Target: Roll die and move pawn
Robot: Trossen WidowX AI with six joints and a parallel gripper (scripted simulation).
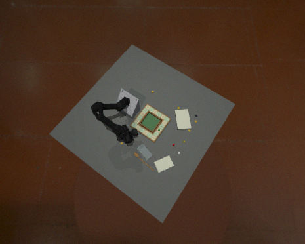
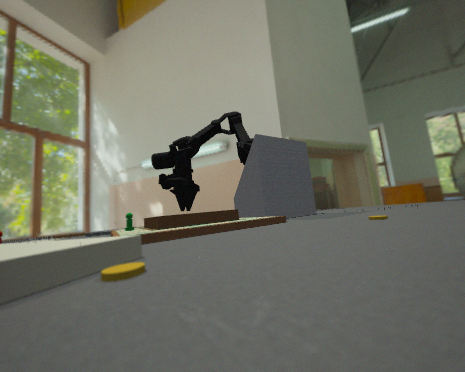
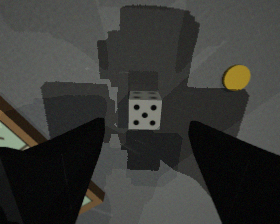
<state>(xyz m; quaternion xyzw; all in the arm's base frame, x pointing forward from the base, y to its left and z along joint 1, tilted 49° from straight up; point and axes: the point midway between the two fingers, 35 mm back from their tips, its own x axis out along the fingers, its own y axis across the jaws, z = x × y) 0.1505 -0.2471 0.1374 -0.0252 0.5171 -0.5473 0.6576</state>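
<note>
Now: the white die 30 mm below my gripper tip. The rest, counted from my gripper tip: green dice tray: 110 mm ahead, 230 mm to the left, 40 mm below; then grey block: 190 mm ahead, 40 mm to the right, 40 mm below; then green pawn: 210 mm ahead, 200 mm to the left, 20 mm below.
</note>
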